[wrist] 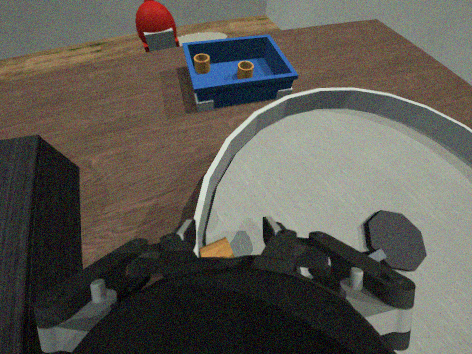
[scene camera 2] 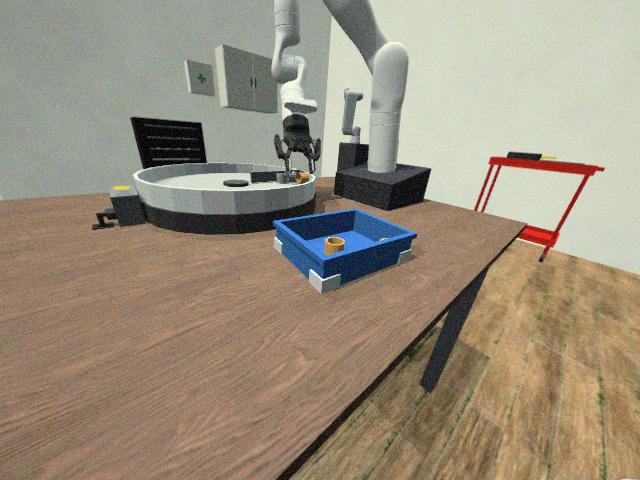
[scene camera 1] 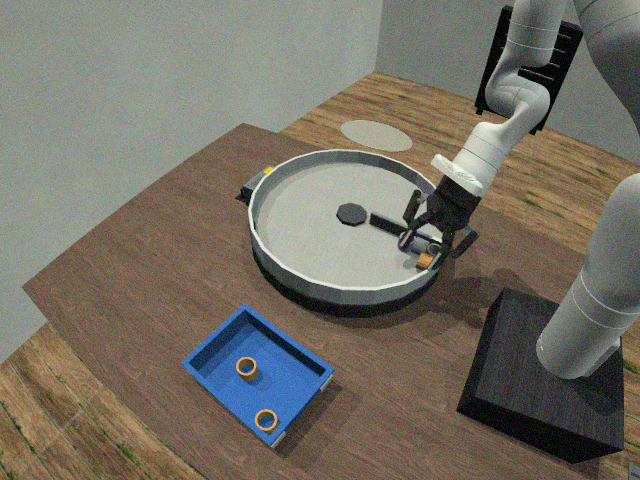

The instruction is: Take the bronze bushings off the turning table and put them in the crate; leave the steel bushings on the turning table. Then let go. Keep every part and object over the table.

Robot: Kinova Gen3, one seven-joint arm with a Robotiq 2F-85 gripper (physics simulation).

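Seen in the pictures: gripper, fingertip midpoint: [wrist: 229,228] [scene camera 2: 301,172] [scene camera 1: 415,258]; arm's base, link origin: [scene camera 2: 381,169] [scene camera 1: 562,353].
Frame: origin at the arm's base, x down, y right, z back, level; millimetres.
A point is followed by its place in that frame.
My gripper [scene camera 1: 422,251] @(x 10, y 76, z -291 mm) [scene camera 2: 299,171] @(x 10, y 76, z -291 mm) [wrist: 229,228] @(x 10, y 76, z -291 mm) is open, fingers pointing down low over the right side of the turning table [scene camera 1: 310,222] @(x 44, y 92, z -514 mm) [scene camera 2: 206,201] @(x 34, y -13, z -580 mm) [wrist: 310,160] @(x 45, y 31, z -425 mm). A bronze bushing [scene camera 1: 424,260] @(x 15, y 85, z -275 mm) [scene camera 2: 302,177] @(x 24, y 80, z -284 mm) [wrist: 217,248] @(x 15, y 86, z -275 mm) lies on its side near the rim, close under the fingertips. Steel bushings [scene camera 1: 434,249] [scene camera 2: 281,178] are beside it, partly hidden by the fingers. The blue crate [scene camera 1: 279,382] @(x 92, y -208, z -401 mm) [scene camera 2: 361,266] @(x 78, y -284, z -467 mm) [wrist: 240,92] @(x 70, y -151, z -411 mm) holds one bronze bushing [scene camera 1: 249,377] @(x 77, y -230, z -443 mm) [scene camera 2: 334,246] @(x 69, y -229, z -467 mm) [wrist: 245,73] @(x 74, y -204, z -448 mm) near its middle and another bronze bushing [scene camera 1: 265,430] @(x 68, y -289, z -373 mm) [scene camera 2: 383,239] @(x 67, y -263, z -380 mm) [wrist: 202,66] @(x 76, y -260, z -377 mm) near a corner.
The turning table has a raised rim, a dark hub [scene camera 1: 351,213] @(x 37, y 151, z -450 mm) [scene camera 2: 235,183] @(x 37, y 132, z -462 mm) [wrist: 397,240] @(x 37, y 155, z -449 mm) and a dark bar [scene camera 1: 387,223] @(x 21, y 146, z -370 mm) [scene camera 2: 263,176] @(x 26, y 146, z -372 mm) beside the bushings. The black robot base block [scene camera 1: 537,372] @(x 6, y -49, z -38 mm) [scene camera 2: 387,186] @(x 28, y -106, z -123 mm) [wrist: 40,210] @(x 33, y -23, z -120 mm) stands right of the turning table in scene camera 1.
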